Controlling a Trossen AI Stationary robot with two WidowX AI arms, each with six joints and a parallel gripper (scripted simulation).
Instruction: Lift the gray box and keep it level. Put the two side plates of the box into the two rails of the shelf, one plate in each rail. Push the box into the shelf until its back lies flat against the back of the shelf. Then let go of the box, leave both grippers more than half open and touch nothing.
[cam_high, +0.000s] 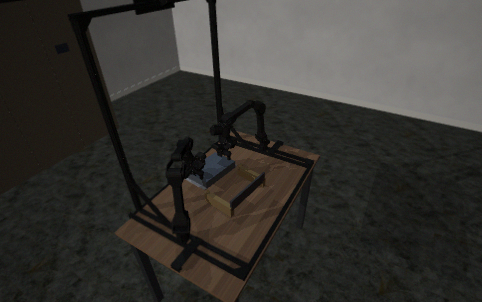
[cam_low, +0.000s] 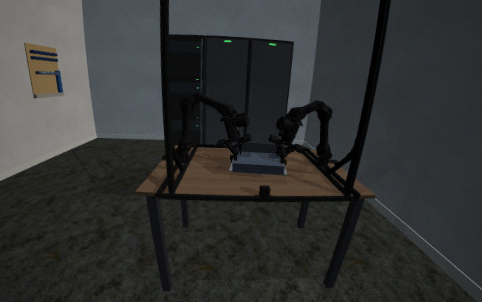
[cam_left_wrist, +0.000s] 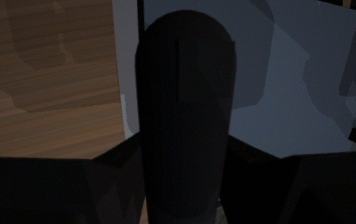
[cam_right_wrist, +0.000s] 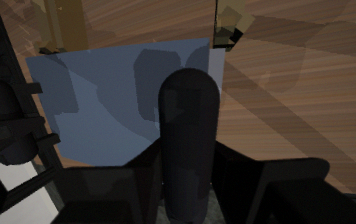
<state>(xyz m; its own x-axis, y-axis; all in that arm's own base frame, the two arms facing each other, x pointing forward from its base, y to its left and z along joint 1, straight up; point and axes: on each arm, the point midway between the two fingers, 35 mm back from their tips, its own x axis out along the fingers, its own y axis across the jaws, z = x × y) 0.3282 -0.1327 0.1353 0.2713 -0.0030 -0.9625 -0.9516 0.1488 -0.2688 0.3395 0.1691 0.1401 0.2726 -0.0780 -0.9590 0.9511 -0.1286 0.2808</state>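
My left hand is 2 cm past the gray box, 12 cm to the left of it and 4 cm above it. Round my left hand: dark bar 28 cm ahead, 17 cm to the right, 8 cm below.
My right gripper is now 120 mm to the right of the gray box, 50 mm above it and 20 mm short of it. Round my right hand: dark bar (320 mm ahead, 80 mm to the left, 80 mm below).
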